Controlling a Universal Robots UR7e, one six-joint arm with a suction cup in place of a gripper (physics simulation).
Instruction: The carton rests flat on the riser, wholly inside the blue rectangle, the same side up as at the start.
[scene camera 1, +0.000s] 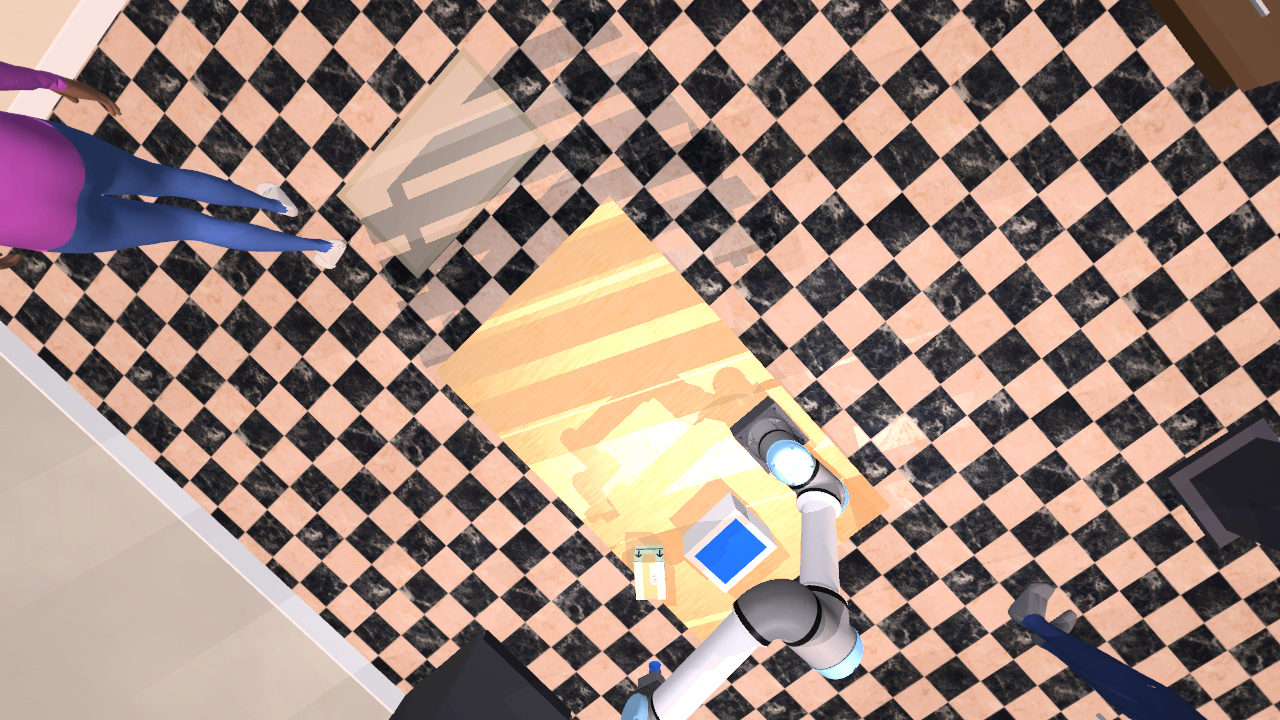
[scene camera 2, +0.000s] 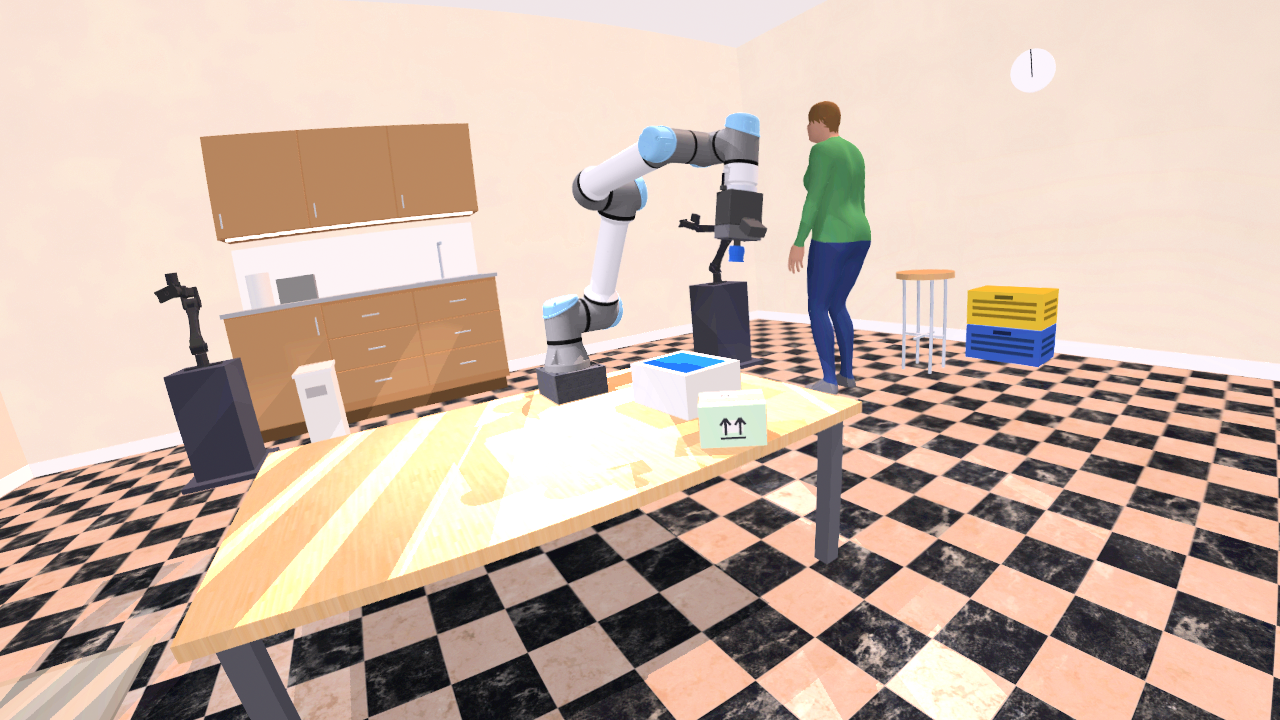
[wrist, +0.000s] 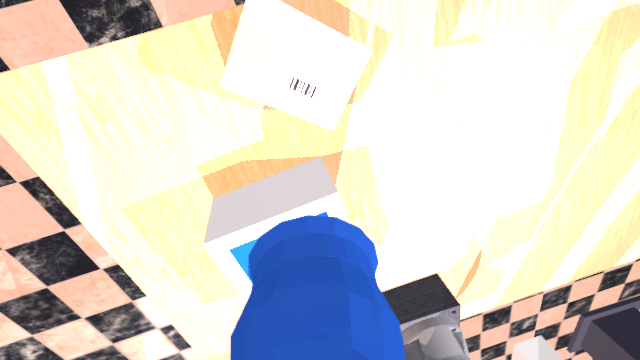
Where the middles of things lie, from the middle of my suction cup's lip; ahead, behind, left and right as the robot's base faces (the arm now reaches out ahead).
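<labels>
The carton (scene camera 2: 729, 418) is 4 cm to the right of my suction cup and 36 cm below it, and then there's the white riser (scene camera 2: 671, 383), which is 3 cm to the left of the suction cup, 30 cm behind it and 35 cm below it.
</labels>
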